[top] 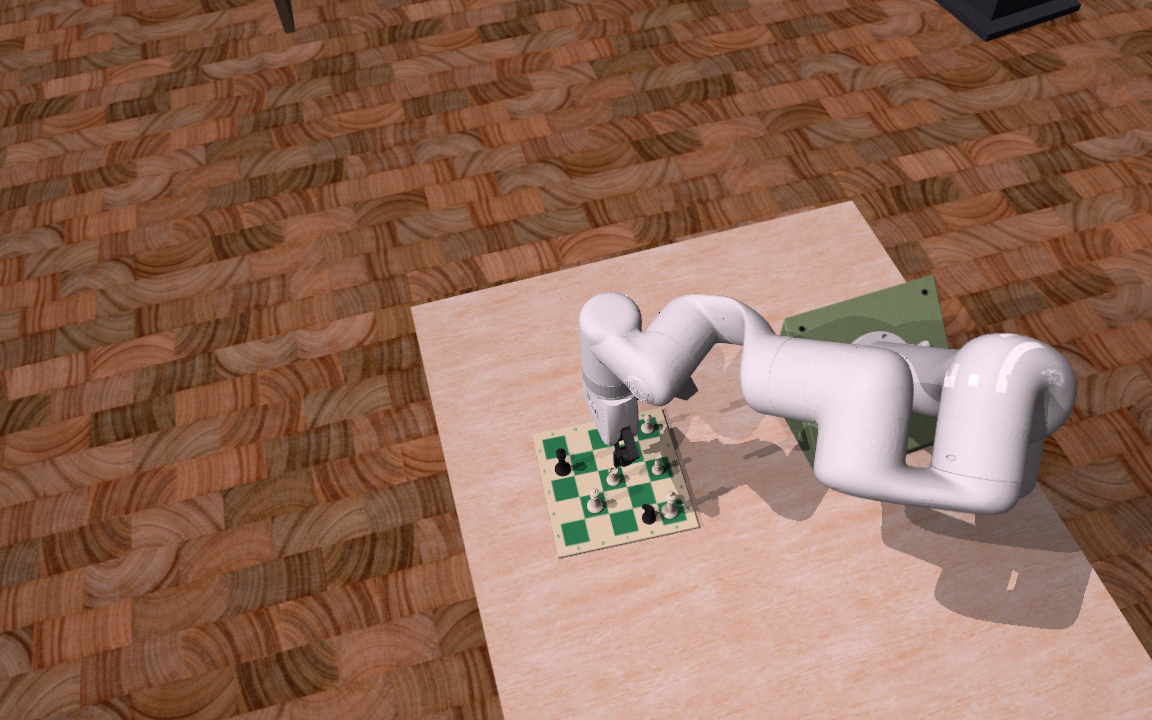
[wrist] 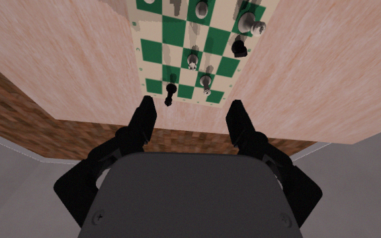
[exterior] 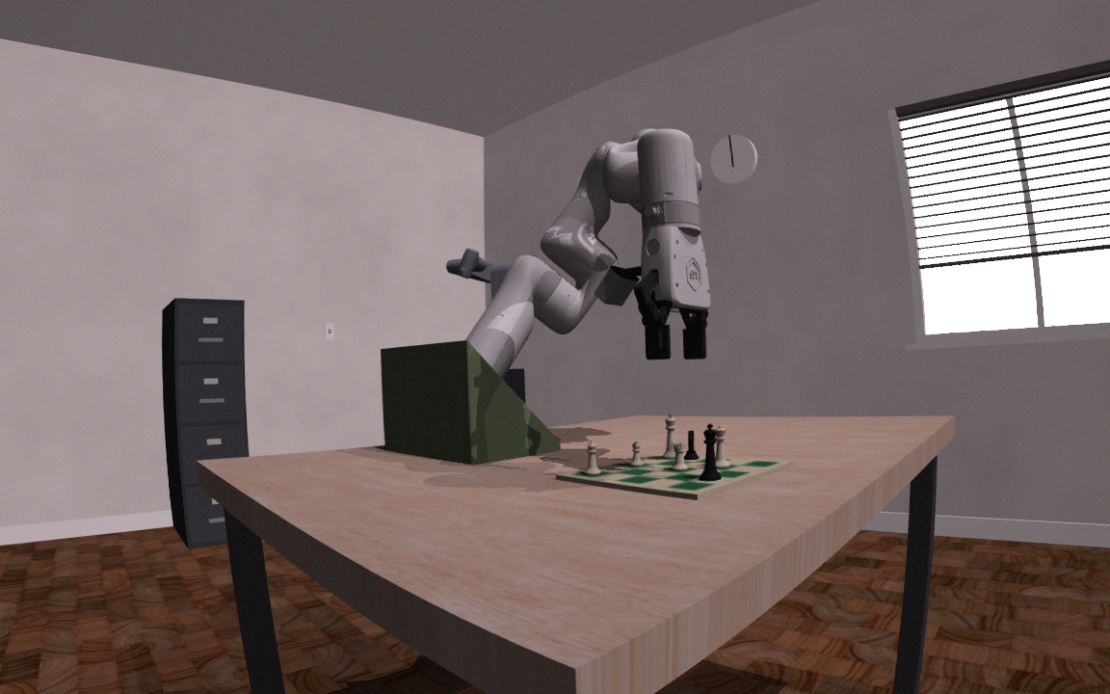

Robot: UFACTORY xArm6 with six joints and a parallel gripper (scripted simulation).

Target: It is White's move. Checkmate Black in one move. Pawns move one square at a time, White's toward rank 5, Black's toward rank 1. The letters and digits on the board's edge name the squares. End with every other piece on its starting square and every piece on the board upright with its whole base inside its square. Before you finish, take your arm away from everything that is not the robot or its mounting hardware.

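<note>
Right now the chessboard is 15 cm below my hand. The rest, counted from my hand: tall white piece: 12 cm below, 9 cm to the left, 6 cm behind.
</note>
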